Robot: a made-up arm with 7 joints. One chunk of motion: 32 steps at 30 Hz.
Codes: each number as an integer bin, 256 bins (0 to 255) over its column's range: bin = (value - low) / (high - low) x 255, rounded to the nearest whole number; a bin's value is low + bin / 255 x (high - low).
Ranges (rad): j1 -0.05..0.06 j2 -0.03..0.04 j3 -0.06..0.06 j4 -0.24..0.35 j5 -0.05..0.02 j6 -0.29..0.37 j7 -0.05..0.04
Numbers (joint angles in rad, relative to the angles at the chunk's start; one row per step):
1: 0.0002 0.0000 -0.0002 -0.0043 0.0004 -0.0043 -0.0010
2: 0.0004 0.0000 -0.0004 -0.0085 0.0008 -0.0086 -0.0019
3: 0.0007 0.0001 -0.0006 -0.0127 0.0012 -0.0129 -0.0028
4: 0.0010 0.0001 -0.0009 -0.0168 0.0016 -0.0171 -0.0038
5: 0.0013 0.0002 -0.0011 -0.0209 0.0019 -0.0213 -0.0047
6: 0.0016 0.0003 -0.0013 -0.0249 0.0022 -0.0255 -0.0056
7: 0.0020 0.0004 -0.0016 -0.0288 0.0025 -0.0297 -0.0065
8: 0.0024 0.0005 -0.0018 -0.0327 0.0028 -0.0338 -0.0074
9: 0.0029 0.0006 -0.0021 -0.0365 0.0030 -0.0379 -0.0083
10: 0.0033 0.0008 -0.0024 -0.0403 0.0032 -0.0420 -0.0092
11: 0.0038 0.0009 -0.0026 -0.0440 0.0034 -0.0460 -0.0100
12: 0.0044 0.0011 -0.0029 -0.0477 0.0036 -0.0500 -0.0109
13: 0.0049 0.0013 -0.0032 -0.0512 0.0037 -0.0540 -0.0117
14: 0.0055 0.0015 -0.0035 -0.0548 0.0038 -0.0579 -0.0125
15: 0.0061 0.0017 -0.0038 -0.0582 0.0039 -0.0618 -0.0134
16: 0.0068 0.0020 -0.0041 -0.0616 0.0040 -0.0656 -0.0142
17: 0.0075 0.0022 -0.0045 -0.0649 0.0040 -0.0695 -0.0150
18: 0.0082 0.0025 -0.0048 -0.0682 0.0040 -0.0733 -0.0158
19: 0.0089 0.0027 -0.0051 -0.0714 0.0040 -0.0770 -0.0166
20: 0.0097 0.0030 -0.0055 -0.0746 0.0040 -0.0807 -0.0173
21: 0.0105 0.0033 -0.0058 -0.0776 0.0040 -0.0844 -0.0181
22: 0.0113 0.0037 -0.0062 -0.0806 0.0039 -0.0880 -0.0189
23: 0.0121 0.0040 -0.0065 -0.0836 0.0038 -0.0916 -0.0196
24: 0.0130 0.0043 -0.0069 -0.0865 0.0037 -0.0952 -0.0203
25: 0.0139 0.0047 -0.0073 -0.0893 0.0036 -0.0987 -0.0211
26: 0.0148 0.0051 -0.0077 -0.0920 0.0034 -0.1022 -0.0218
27: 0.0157 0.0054 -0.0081 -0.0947 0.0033 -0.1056 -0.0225
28: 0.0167 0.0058 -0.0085 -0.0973 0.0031 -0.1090 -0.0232
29: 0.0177 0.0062 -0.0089 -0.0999 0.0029 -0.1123 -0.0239
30: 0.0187 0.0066 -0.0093 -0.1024 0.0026 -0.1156 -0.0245
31: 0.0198 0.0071 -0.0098 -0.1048 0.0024 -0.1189 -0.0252
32: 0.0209 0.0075 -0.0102 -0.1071 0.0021 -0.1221 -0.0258
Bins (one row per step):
1: 116 109 127 102 184 110 139
2: 117 109 127 100 185 109 136
3: 118 110 126 98 187 107 134
4: 118 110 126 96 188 105 131
5: 119 110 125 95 189 104 128
6: 120 110 125 93 190 102 126
7: 121 111 124 91 191 101 123
8: 121 111 124 90 192 99 121
9: 123 111 123 88 193 97 118
10: 124 112 122 86 194 96 116
11: 125 113 122 85 195 94 113
12: 126 113 121 83 195 93 111
13: 127 114 121 82 196 91 109
14: 129 115 120 80 196 90 106
15: 130 115 119 79 196 88 104
16: 132 117 119 77 197 87 101
17: 133 117 118 76 197 85 99
18: 135 118 117 74 197 84 97
19: 137 119 117 73 197 82 95
20: 138 120 116 71 197 81 93
21: 140 121 115 70 197 79 90
22: 142 123 114 69 196 78 88
23: 144 124 114 68 196 77 86
24: 146 125 113 66 196 75 84
25: 148 126 112 65 195 74 82
26: 150 128 111 64 195 73 80
27: 152 129 110 63 194 71 78
28: 155 130 109 62 193 70 76
29: 157 132 109 61 193 69 74
30: 159 133 108 59 192 67 72
31: 162 135 107 58 191 66 70
32: 164 137 106 57 190 65 69

